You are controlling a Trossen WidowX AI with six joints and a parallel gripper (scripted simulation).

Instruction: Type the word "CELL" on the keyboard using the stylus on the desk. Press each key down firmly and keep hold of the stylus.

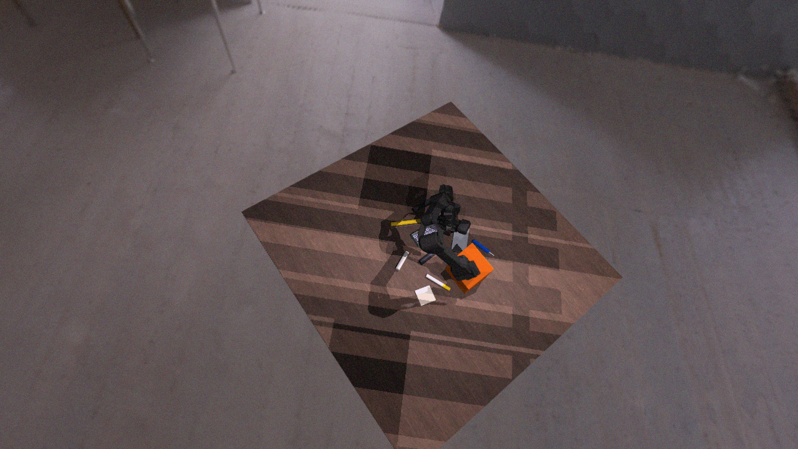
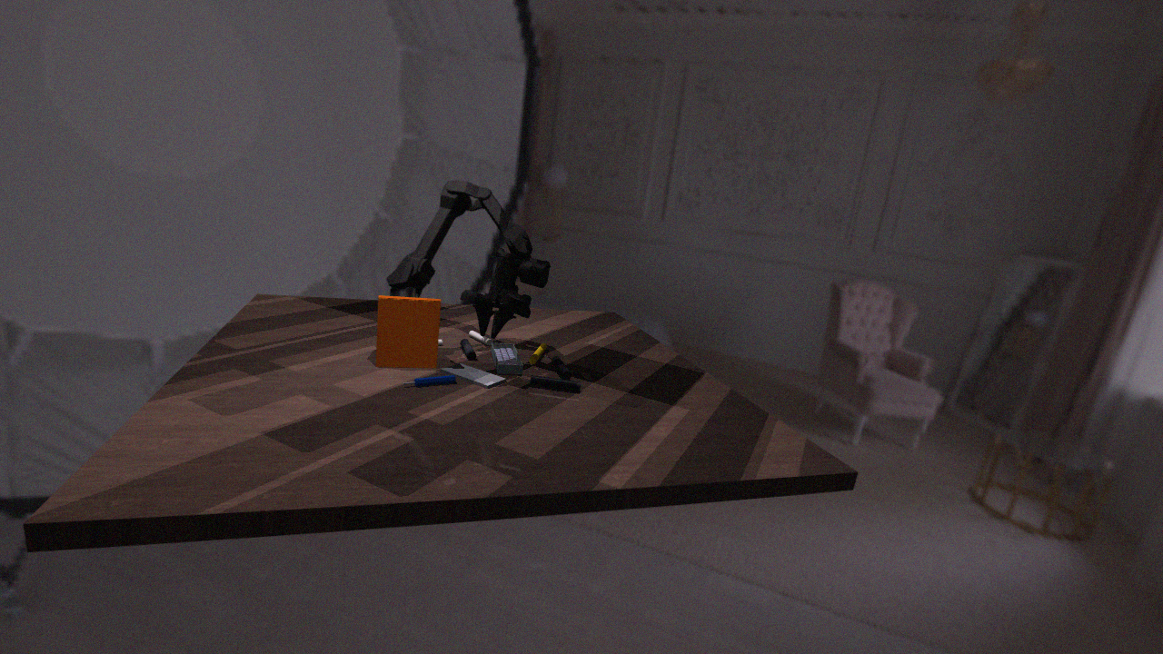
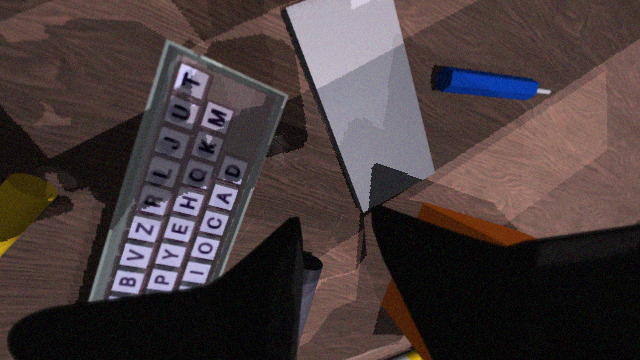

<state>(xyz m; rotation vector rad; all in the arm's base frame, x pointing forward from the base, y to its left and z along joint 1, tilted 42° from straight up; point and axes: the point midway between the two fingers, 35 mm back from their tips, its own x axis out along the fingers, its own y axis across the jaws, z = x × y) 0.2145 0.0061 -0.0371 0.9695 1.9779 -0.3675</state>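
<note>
The grey card is 8 cm below my gripper tip, 7 cm to the right of it and 3 cm behind it. From my gripper tip the other things lie so: white marker 24 cm to the left, 7 cm below, 1 cm behind; then yellow marker 15 cm ahead, 13 cm to the left, 7 cm below; then white-and-yellow pen 18 cm behind, 14 cm to the left, 7 cm below.
</note>
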